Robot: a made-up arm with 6 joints. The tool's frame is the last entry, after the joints. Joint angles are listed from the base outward. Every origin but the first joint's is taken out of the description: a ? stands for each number. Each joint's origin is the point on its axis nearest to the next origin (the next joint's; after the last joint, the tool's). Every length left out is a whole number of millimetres.
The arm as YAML. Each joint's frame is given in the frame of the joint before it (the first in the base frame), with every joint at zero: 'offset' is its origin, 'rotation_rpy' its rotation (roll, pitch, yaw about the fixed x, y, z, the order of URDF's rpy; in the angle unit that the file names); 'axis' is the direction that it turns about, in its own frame. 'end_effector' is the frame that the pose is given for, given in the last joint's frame.
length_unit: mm
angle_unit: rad
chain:
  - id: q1
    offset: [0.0, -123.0, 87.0]
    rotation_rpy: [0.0, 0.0, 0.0]
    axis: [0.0, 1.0, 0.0]
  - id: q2
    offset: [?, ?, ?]
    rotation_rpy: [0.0, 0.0, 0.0]
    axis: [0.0, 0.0, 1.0]
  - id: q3
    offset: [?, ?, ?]
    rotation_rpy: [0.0, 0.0, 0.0]
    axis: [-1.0, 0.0, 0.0]
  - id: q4
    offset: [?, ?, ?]
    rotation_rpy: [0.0, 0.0, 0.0]
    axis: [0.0, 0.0, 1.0]
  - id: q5
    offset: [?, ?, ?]
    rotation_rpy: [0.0, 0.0, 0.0]
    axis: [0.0, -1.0, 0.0]
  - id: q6
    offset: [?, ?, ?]
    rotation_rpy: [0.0, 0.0, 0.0]
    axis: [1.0, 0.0, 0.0]
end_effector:
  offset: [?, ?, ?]
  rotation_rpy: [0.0, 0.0, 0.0]
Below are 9 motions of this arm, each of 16 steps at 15 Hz.
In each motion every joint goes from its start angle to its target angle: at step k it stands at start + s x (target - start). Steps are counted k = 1, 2, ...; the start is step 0. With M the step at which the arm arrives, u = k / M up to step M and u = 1 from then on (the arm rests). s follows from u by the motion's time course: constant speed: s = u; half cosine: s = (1 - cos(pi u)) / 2; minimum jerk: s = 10 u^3 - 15 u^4 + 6 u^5.
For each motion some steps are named. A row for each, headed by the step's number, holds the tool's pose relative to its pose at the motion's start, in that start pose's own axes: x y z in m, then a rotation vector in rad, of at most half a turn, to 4 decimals.
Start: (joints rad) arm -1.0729 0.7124 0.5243 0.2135 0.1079 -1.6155
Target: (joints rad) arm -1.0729 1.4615 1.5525 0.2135 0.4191 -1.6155
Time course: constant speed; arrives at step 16
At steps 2, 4, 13, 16:
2: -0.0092 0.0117 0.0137 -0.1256 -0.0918 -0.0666
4: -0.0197 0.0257 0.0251 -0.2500 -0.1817 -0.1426
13: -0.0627 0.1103 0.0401 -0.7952 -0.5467 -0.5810
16: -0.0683 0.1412 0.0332 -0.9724 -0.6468 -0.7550

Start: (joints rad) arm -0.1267 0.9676 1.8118 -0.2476 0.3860 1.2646
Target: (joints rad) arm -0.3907 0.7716 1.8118 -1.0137 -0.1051 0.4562
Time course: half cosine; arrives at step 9
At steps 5, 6, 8, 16:
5: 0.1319 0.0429 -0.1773 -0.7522 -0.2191 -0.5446
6: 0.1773 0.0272 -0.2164 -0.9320 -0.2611 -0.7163
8: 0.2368 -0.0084 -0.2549 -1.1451 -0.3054 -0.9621
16: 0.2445 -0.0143 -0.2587 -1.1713 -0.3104 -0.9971

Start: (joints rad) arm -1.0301 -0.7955 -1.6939 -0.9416 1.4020 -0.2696
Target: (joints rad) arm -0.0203 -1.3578 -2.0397 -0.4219 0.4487 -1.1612
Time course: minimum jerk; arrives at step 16
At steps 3, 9, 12, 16:
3: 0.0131 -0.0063 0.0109 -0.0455 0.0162 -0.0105
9: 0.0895 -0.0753 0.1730 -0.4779 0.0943 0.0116
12: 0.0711 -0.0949 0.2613 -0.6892 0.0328 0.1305
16: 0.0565 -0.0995 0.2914 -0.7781 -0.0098 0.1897

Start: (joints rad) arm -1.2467 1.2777 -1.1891 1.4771 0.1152 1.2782
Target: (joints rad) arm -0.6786 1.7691 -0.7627 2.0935 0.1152 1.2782
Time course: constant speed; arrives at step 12
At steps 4, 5, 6, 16:
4: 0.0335 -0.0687 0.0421 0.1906 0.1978 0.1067
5: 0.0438 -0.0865 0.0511 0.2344 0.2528 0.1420
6: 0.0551 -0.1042 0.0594 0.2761 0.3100 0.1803
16: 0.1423 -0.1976 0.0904 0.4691 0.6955 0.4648

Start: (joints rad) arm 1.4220 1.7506 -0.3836 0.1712 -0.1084 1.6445
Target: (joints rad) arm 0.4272 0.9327 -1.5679 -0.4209 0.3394 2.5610
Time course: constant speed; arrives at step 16
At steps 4, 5, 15, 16:
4: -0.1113 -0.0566 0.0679 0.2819 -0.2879 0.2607
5: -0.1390 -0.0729 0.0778 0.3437 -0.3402 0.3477
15: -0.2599 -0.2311 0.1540 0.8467 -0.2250 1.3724
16: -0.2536 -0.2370 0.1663 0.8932 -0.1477 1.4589

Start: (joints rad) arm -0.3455 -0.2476 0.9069 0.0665 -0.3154 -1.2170
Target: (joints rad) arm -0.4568 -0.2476 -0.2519 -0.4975 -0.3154 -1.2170
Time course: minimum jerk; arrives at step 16
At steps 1, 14, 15, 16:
1: 0.0001 -0.0004 -0.0004 0.0029 0.0004 -0.0005
14: 0.0835 -0.0457 -0.2620 1.2832 0.1760 0.0867
15: 0.0854 -0.0440 -0.2656 1.3002 0.1776 0.0927
16: 0.0857 -0.0437 -0.2662 1.3029 0.1778 0.0937

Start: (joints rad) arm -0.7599 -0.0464 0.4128 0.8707 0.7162 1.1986
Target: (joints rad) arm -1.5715 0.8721 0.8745 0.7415 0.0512 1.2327
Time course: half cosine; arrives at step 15
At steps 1, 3, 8, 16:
1: 0.0019 0.0005 -0.0010 -0.0062 0.0115 0.0013
3: 0.0157 0.0050 -0.0107 -0.0602 0.0996 0.0095
8: 0.0559 0.0276 -0.1314 -0.5180 0.5003 0.0045
16: 0.0201 -0.0482 -0.3088 -1.1715 0.6859 -0.0596

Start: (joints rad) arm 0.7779 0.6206 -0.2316 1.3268 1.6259 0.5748
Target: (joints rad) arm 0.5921 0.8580 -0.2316 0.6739 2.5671 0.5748
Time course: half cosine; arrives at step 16
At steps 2, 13, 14, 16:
2: -0.0082 -0.0026 -0.0041 -0.0144 -0.0245 0.0224
13: -0.1374 -0.1568 -0.1012 -0.2652 -0.5115 0.6676
14: -0.1398 -0.1693 -0.1050 -0.2725 -0.5329 0.7075
16: -0.1414 -0.1797 -0.1079 -0.2779 -0.5503 0.7409

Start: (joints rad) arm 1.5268 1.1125 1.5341 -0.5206 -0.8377 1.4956
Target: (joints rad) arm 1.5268 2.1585 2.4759 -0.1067 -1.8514 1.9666
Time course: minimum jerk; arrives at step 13
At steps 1, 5, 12, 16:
1: -0.0015 -0.0005 -0.0005 -0.0003 0.0002 0.0015
5: -0.1044 -0.0584 -0.0407 0.0042 -0.0423 0.0983
12: -0.2196 -0.3096 -0.1422 0.4419 -0.4471 0.2688
16: -0.2196 -0.3110 -0.1427 0.4467 -0.4496 0.2693

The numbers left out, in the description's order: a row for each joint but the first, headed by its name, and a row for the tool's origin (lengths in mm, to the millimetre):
q2: -71.0 0.0 -237.0
q3: -7.0 27.0 0.0
q4: 0.0 -70.0 179.0
q5: 83.0 14.0 0.0
q6: -126.0 0.0 87.0
tool: 0.0 110.0 102.0

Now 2 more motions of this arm.
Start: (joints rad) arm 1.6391 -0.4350 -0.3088 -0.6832 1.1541 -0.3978
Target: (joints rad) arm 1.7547 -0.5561 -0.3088 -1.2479 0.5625 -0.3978
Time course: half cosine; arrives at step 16
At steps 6, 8, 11, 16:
6: 0.0403 0.0160 -0.0014 -0.2042 0.2034 -0.0072
8: 0.0674 0.0253 -0.0074 -0.3233 0.3322 -0.0304
11: 0.1088 0.0351 -0.0233 -0.4838 0.5202 -0.0903
16: 0.1428 0.0377 -0.0412 -0.5997 0.6693 -0.1609

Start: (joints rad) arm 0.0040 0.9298 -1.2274 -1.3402 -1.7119 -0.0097
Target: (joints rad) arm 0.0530 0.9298 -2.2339 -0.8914 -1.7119 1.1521
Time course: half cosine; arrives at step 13
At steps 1, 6, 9, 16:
1: 0.0046 -0.0010 0.0057 0.0103 0.0148 0.0025
6: 0.1738 -0.0285 0.1278 0.3023 0.4535 0.0108
9: 0.3361 -0.0433 0.1543 0.5101 0.8076 -0.0736
16: 0.4345 -0.0481 0.1382 0.6197 1.0241 -0.1671

